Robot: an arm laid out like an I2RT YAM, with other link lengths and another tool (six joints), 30 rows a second.
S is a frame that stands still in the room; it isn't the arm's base.
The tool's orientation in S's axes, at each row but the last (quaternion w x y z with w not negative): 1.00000 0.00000 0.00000 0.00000; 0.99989 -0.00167 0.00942 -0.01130; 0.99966 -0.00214 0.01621 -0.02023; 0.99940 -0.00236 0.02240 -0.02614; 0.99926 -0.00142 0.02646 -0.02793; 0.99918 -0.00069 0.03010 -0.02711
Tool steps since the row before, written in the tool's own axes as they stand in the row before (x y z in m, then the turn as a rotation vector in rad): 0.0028 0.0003 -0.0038 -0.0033 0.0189 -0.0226; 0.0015 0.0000 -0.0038 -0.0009 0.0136 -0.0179; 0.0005 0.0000 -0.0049 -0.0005 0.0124 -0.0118; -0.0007 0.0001 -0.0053 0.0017 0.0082 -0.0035; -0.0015 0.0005 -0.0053 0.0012 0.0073 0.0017; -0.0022 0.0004 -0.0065 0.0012 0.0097 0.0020
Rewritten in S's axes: 0.0028 0.0003 -0.0038 -0.0033 0.0189 -0.0226; 0.0014 0.0000 -0.0038 -0.0009 0.0136 -0.0179; 0.0003 0.0000 -0.0049 -0.0004 0.0124 -0.0118; -0.0009 0.0001 -0.0053 0.0020 0.0081 -0.0036; -0.0017 0.0006 -0.0052 0.0017 0.0072 0.0016; -0.0026 0.0005 -0.0064 0.0018 0.0096 0.0019
